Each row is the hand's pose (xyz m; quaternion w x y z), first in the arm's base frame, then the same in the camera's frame.
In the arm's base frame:
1: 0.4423 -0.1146 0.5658 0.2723 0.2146 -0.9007 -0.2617
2: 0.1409 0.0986 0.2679 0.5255 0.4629 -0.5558 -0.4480
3: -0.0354 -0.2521 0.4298 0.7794 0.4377 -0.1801 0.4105
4: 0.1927 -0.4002 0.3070 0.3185 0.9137 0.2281 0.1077
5: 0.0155 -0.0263 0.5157 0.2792 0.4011 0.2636 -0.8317
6: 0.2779 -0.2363 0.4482 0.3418 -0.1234 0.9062 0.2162
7: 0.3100 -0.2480 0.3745 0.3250 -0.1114 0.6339 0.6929
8: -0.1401 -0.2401 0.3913 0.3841 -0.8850 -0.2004 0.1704
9: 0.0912 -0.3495 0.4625 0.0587 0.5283 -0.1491 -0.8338
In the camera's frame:
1: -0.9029 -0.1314 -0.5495 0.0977 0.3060 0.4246 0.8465
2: -0.6171 0.1411 -0.2866 0.2505 -0.1742 0.2783 0.9108
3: -1.0121 0.2968 -0.2843 0.4071 0.5947 -0.5613 -0.4069
4: -0.9843 0.3194 -0.5805 0.3214 -0.8035 0.4973 0.0620
5: -0.8996 0.1038 -0.1792 0.6267 -0.4855 -0.3912 0.4675
6: -0.9452 0.0987 -0.5189 0.3296 0.7151 0.4331 0.4387
7: -0.8968 0.1357 -0.5726 0.6266 0.5695 0.0045 0.5320
8: -1.0005 0.3767 -0.2064 0.8356 -0.3415 0.3706 -0.2186
9: -1.0754 0.2484 -0.4266 0.7918 -0.1636 -0.0892 0.5817

